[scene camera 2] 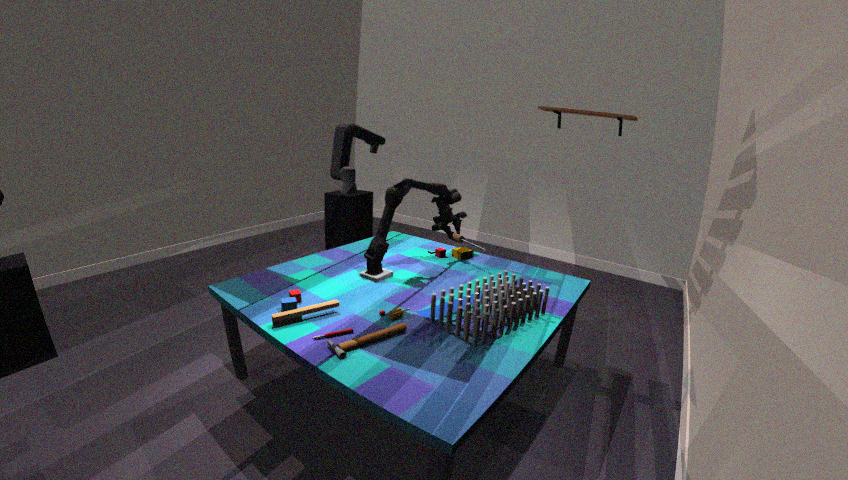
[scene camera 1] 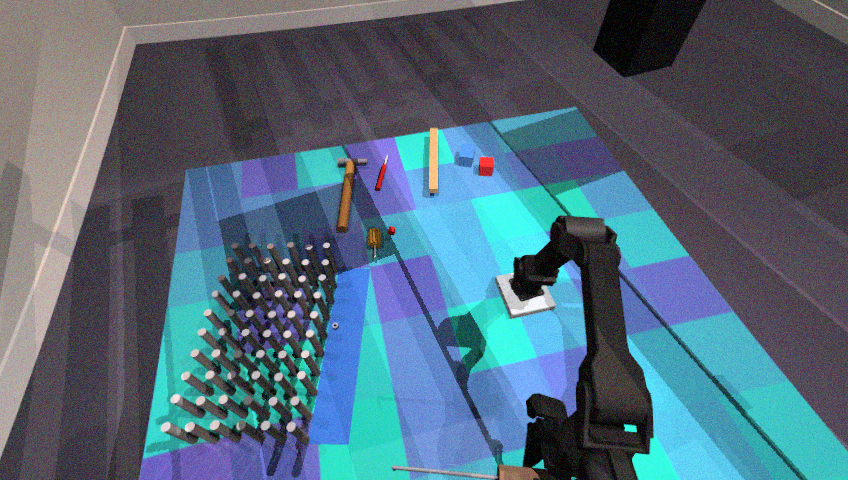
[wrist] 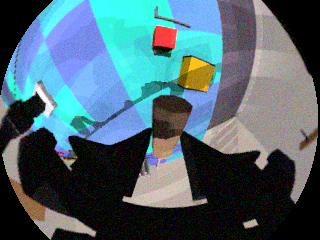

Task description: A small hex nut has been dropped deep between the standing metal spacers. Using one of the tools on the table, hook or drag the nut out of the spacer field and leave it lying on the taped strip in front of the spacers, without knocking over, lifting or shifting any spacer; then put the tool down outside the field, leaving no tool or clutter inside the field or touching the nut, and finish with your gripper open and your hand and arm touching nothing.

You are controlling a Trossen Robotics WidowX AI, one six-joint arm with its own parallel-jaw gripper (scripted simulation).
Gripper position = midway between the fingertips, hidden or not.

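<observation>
Here the gripper (wrist: 166, 132) holds a thin metal rod.
</observation>
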